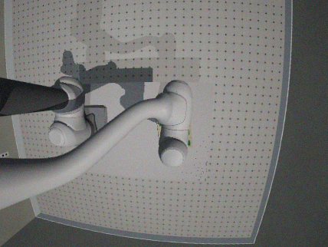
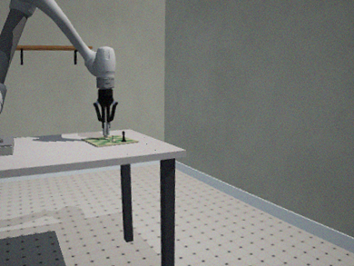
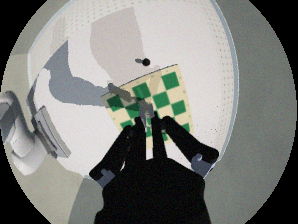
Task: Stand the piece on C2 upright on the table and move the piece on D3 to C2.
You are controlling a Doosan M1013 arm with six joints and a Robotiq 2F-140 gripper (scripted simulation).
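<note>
The chessboard lies 6 cm below my hand and 4 cm to the right of it. Also, from my hand: pale piece (3 cm below).
</note>
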